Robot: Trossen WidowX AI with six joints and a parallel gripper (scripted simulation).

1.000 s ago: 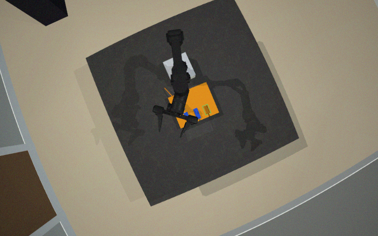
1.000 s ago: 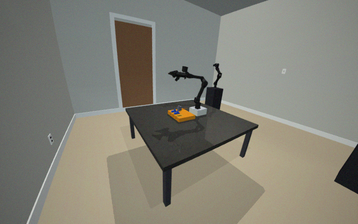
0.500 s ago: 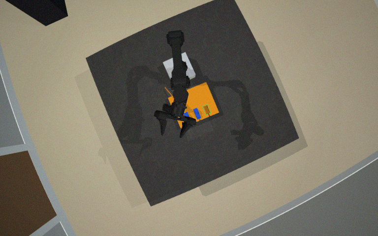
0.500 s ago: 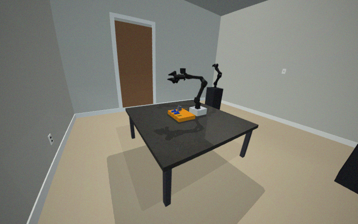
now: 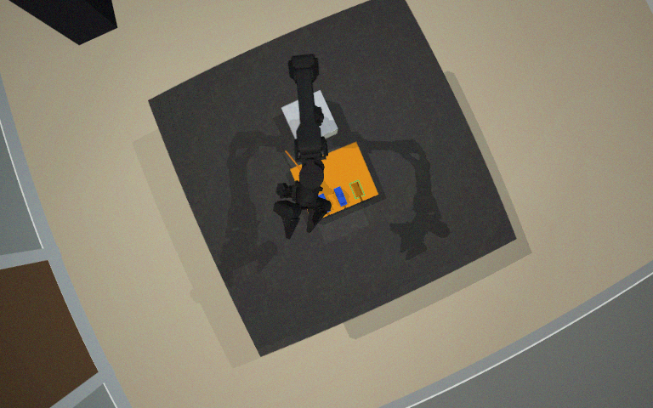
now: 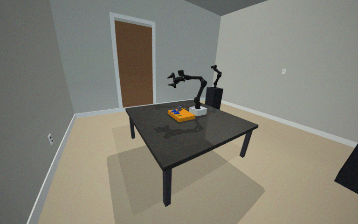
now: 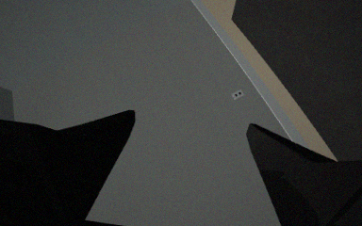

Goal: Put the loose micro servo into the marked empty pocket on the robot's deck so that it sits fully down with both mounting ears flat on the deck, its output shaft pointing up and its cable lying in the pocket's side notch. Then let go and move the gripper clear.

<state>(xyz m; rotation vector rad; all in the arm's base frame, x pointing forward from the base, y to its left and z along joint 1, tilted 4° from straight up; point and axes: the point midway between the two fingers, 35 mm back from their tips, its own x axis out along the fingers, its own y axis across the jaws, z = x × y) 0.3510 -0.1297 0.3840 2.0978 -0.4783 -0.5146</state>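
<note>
My gripper tip is now 180 mm past the orange deck, 160 mm to the right of it and 410 mm above it.
</note>
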